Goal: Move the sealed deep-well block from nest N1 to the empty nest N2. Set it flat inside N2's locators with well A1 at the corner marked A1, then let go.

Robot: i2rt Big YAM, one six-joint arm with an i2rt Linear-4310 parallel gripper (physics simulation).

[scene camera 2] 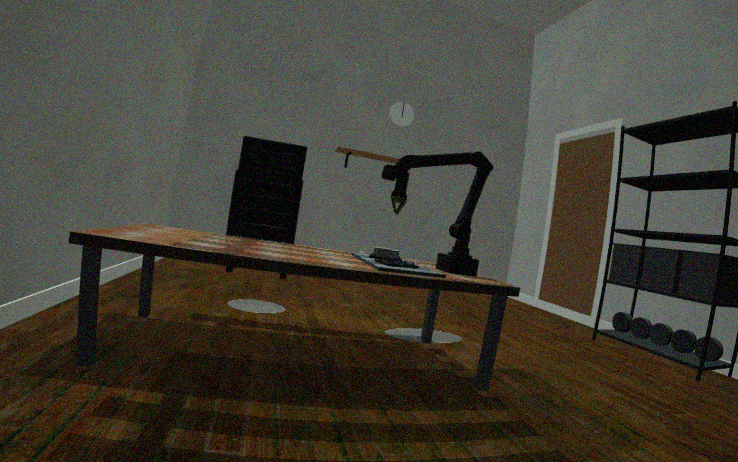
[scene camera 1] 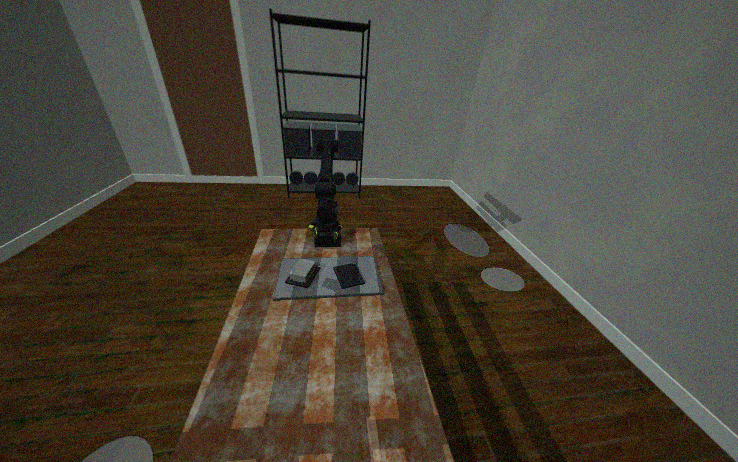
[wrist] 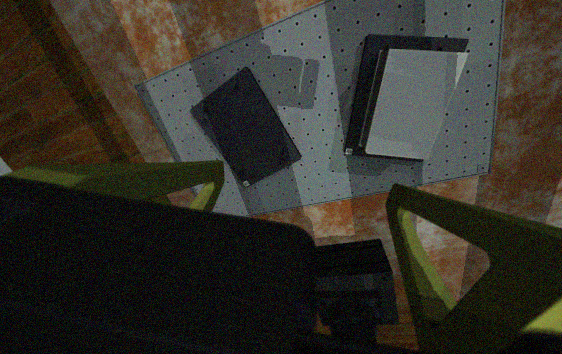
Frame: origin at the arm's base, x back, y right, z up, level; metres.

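Where they show: gripper, fingertip midpoint: point(scene camera 2: 396, 213) point(scene camera 1: 326, 239) point(wrist: 304, 182); arm's base, link origin: point(scene camera 2: 459, 256) point(wrist: 349, 304).
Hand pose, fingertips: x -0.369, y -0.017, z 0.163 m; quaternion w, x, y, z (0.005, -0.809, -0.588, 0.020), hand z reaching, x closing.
Observation:
Things, the pixels of their centre, and the offset from my fingertips. "*": a spot on its surface instead. Level surfaces: height alone.
- pale sealed block, body centre: point(wrist: 404, 106) point(scene camera 2: 386, 252) point(scene camera 1: 303, 270) dz -0.200, dx +0.011, dy +0.120 m
- dark nest N1, surface spot: point(wrist: 357, 95) * dz -0.221, dx -0.013, dy +0.066 m
- empty dark nest N2, body centre: point(wrist: 245, 134) point(scene camera 2: 397, 262) point(scene camera 1: 348, 274) dz -0.222, dx +0.011, dy -0.114 m
- small white mark, body centre: point(wrist: 246, 183) dz -0.221, dx +0.101, dy -0.141 m
- grey perforated plate, body centre: point(wrist: 306, 126) point(scene camera 2: 393, 263) point(scene camera 1: 329, 275) dz -0.239, dx +0.020, dy -0.014 m
- striped table, surface height: dz -0.245 m
The pale sealed block point(scene camera 1: 303, 268) point(scene camera 2: 386, 252) point(wrist: 407, 102) rests in the dark nest N1 point(wrist: 357, 95), at the right of the plate in the wrist view. The empty dark nest N2 point(scene camera 1: 349, 275) point(wrist: 247, 127) lies on the plate's other side, turned at a different angle. A small white mark point(wrist: 246, 183) shows at one corner of N2; its lettering is too small to read. My gripper point(scene camera 1: 325, 231) point(scene camera 2: 398, 210) point(wrist: 304, 182) is open and empty, high above the table on the arm-base side of the plate. The block's well A1 cannot be made out.
Both nests sit on a grey perforated plate point(scene camera 1: 331, 292) point(scene camera 2: 424, 272) point(wrist: 320, 145) on the striped table point(scene camera 1: 321, 337) point(scene camera 2: 217, 247). The black arm base point(scene camera 1: 327, 239) point(scene camera 2: 457, 264) point(wrist: 357, 285) stands beside the plate. A shelf rack point(scene camera 1: 321, 116) point(scene camera 2: 675, 181) stands beyond the table.

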